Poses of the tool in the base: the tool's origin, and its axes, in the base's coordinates. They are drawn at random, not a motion.
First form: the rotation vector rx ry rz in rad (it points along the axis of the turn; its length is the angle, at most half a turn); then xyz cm.
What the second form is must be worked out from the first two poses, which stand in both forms.
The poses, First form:
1: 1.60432 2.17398 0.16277 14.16 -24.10 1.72
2: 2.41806 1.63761 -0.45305 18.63 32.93 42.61
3: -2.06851 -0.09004 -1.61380 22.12 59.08 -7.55
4: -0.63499 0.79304 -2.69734 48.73 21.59 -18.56
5: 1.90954 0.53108 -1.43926 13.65 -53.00 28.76
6: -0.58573 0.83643 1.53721 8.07 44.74 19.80
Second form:
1:
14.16 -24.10 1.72
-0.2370 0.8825 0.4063
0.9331 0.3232 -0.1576
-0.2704 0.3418 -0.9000

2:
18.63 32.93 42.61
0.3446 0.9273 -0.1461
0.8705 -0.3739 -0.3199
-0.3513 -0.0169 -0.9361

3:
22.12 59.08 -7.55
0.2912 0.3541 0.8887
-0.2531 -0.8674 0.4285
0.9226 -0.3497 -0.1630

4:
48.73 21.59 -18.56
-0.8711 0.1207 0.4760
-0.3591 -0.8177 -0.4499
0.3349 -0.5628 0.7557

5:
13.65 -53.00 28.76
0.3057 0.6741 -0.6724
-0.0758 -0.6867 -0.7230
-0.9491 0.2720 -0.1588

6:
8.07 44.74 19.80
-0.1432 -0.9846 0.1002
0.6189 -0.0101 0.7854
-0.7723 0.1744 0.6108

